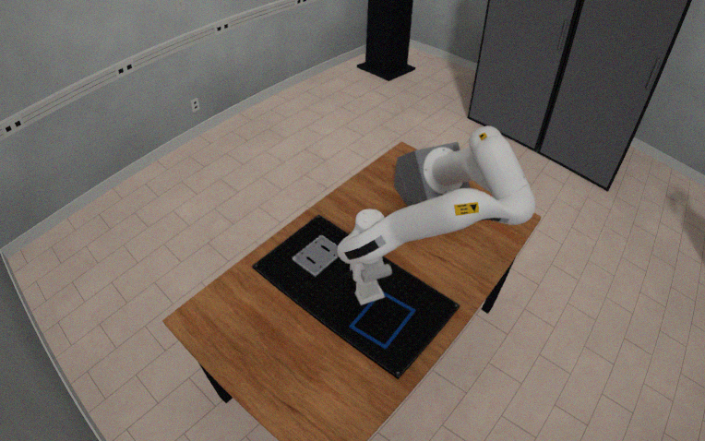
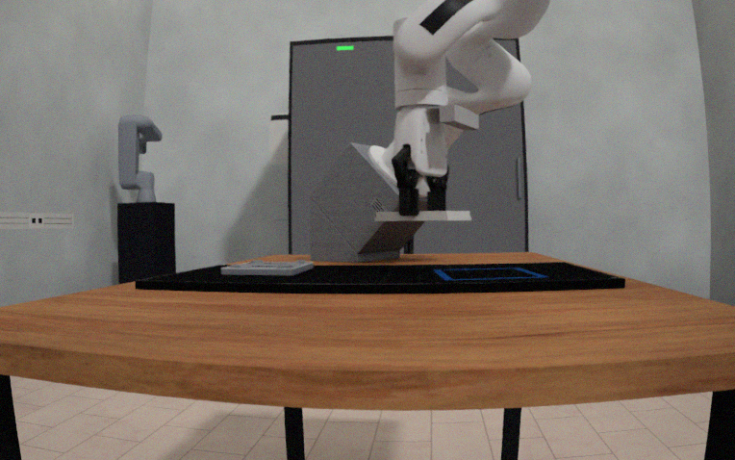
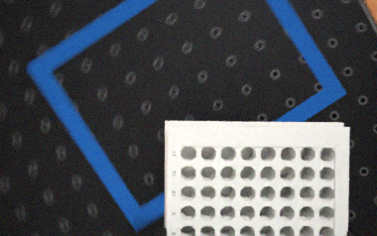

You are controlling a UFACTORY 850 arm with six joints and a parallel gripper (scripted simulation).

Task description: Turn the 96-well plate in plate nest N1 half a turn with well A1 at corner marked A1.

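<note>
Right now my hand is 26 cm to the left of the grey plate nest, 10 cm above it and 3 cm past it. The rest, counted from my hand: white 96-well plate: 1 cm below.
</note>
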